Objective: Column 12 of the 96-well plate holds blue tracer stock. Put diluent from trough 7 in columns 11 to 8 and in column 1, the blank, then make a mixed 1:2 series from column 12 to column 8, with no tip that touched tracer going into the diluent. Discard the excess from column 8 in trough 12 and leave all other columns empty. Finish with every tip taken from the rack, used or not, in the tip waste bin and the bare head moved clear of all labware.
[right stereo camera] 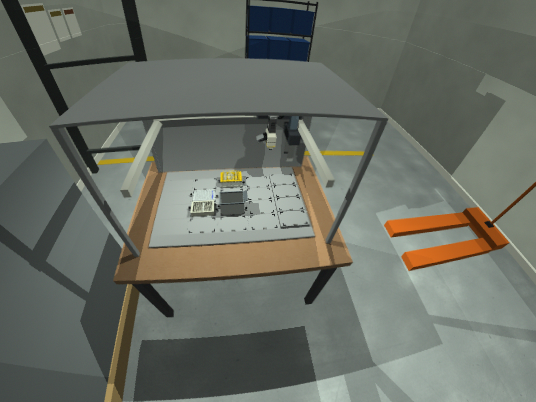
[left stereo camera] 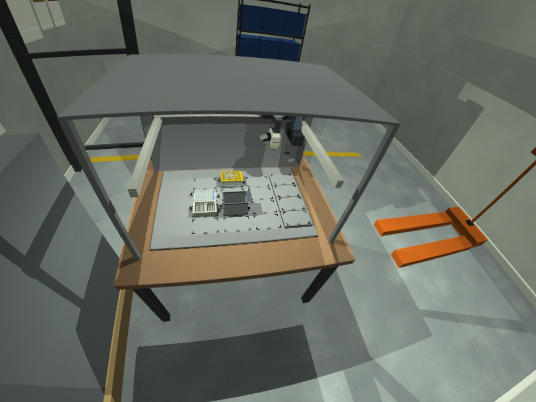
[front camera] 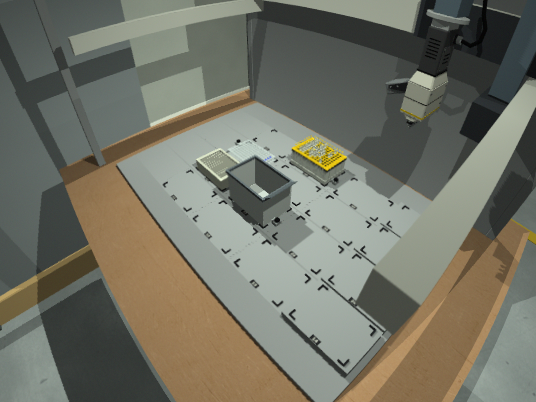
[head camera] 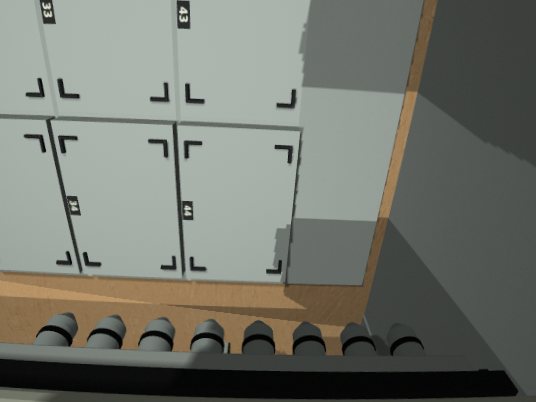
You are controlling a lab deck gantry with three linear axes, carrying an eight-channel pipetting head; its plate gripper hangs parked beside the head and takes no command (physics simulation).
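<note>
The pipetting head (front camera: 424, 97) (left stereo camera: 274, 139) (right stereo camera: 271, 140) hangs high at the back right, away from the labware. Its eight nozzles (head camera: 210, 336) show bare in the head camera. The parked plate gripper (front camera: 396, 85) (left stereo camera: 265, 137) (right stereo camera: 260, 137) is beside it, too small to read. The yellow tip rack (front camera: 320, 154) (left stereo camera: 232, 176) (right stereo camera: 231, 176) stands at the back, with some dark holes. The 96-well plate (front camera: 246, 151) (left stereo camera: 202, 194) (right stereo camera: 201, 194) shows blue near its right edge; separate columns are unclear. The trough block (front camera: 209, 174) (left stereo camera: 205, 214) stands in front of it. The grey waste bin (front camera: 275, 206) (left stereo camera: 235, 209) has something pale inside.
The bin's tall walls rise right beside the plate and troughs. Pale beams (front camera: 450, 200) (left stereo camera: 322, 157) run along the right and left sides above the deck (front camera: 200, 280). Deck positions 34 and 44 lie in front of the nozzles in the head camera.
</note>
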